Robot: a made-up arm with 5 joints.
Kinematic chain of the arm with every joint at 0, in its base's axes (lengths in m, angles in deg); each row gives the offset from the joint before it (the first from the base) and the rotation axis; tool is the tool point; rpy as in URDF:
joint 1: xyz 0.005 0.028 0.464 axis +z
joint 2: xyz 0.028 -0.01 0 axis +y
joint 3: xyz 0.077 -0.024 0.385 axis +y
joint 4: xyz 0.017 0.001 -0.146 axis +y
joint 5: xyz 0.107 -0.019 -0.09 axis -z
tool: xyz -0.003 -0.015 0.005 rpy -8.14 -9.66 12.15
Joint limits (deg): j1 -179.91..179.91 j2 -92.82..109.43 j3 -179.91..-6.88 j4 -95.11..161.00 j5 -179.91..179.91
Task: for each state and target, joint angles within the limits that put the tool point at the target. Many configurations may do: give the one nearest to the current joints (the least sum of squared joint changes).
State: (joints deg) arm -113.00 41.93 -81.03 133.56 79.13
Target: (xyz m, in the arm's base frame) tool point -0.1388 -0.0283 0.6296
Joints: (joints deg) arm -138.88 13.92 -32.10 128.67 78.06
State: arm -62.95 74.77 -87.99 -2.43 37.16
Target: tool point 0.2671 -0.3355 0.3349
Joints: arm -46.30 59.02 -48.53 11.67 39.69
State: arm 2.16 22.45 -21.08 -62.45 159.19
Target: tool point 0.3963 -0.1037 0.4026
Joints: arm -13.47 59.23 -12.29 -49.59 158.44
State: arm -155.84 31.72 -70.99 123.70 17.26
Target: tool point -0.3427 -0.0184 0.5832
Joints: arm -161.65 24.97 -78.30 122.02 17.36
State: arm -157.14 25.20 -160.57 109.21 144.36
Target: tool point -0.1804 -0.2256 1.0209
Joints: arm -119.24 7.80 -169.32 102.86 145.63
